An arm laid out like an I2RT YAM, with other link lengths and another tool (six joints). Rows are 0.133 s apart.
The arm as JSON. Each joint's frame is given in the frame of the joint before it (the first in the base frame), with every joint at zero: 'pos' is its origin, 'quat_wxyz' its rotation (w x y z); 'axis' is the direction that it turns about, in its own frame. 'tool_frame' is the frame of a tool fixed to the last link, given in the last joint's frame.
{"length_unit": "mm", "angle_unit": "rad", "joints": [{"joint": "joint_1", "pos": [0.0, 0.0, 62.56], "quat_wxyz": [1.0, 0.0, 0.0, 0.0], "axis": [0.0, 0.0, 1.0]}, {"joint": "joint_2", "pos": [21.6, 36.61, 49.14], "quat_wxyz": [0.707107, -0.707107, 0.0, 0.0], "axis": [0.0, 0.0, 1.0]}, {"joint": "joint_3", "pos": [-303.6, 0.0, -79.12], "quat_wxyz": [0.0, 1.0, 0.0, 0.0], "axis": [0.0, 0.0, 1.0]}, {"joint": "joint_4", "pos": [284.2, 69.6, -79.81], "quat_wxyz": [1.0, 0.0, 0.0, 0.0], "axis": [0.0, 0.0, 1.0]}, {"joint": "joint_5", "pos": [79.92, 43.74, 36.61], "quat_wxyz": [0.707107, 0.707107, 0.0, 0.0], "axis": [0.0, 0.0, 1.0]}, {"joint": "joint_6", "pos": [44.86, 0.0, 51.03], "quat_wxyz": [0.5, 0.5, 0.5, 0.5], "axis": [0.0, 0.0, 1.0]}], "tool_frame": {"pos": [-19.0, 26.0, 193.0], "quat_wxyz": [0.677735, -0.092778, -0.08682, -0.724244]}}
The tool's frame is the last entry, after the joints.
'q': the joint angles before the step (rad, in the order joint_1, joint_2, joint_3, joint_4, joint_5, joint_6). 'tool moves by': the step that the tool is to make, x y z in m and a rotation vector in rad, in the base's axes. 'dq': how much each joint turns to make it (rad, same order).
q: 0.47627 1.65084 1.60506 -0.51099 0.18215 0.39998
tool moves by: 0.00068 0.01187 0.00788 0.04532 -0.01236 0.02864
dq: -0.00037 0.00000 0.00039 0.02900 -0.04271 0.01488
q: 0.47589 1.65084 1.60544 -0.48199 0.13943 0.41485
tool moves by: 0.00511 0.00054 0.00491 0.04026 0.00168 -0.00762
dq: -0.01295 0.00724 0.01070 0.00951 -0.02287 0.02939
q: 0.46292 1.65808 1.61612 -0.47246 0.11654 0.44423
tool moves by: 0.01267 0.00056 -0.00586 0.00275 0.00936 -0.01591
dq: -0.00687 0.04120 0.03241 0.00040 0.00457 0.01030
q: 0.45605 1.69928 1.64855 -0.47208 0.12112 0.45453
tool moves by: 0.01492 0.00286 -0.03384 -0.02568 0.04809 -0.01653
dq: -0.00114 0.07440 0.01945 -0.00036 0.01411 0.00647
